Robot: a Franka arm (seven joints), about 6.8 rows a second.
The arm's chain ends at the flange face. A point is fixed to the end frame.
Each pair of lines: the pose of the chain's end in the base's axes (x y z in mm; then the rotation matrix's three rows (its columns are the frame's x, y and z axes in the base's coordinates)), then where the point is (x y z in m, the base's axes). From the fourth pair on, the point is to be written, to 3 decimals.
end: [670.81, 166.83, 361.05], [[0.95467, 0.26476, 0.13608], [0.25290, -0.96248, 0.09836], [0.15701, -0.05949, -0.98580]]
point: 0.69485 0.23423 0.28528
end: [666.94, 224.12, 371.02], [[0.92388, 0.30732, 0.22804], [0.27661, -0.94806, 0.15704], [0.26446, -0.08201, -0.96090]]
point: 0.69560 0.29637 0.30159
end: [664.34, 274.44, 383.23], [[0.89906, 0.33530, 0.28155], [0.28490, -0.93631, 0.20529], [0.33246, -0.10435, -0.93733]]
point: 0.69532 0.35037 0.31891
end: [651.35, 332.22, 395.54], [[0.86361, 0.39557, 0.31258], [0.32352, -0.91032, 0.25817], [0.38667, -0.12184, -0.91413]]
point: 0.681 0.412 0.336
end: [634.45, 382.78, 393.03], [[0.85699, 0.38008, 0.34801], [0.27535, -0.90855, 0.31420], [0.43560, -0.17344, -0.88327]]
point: 0.667 0.466 0.340
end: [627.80, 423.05, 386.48], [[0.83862, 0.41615, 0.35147], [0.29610, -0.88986, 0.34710], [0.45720, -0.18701, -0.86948]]
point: 0.659 0.509 0.336
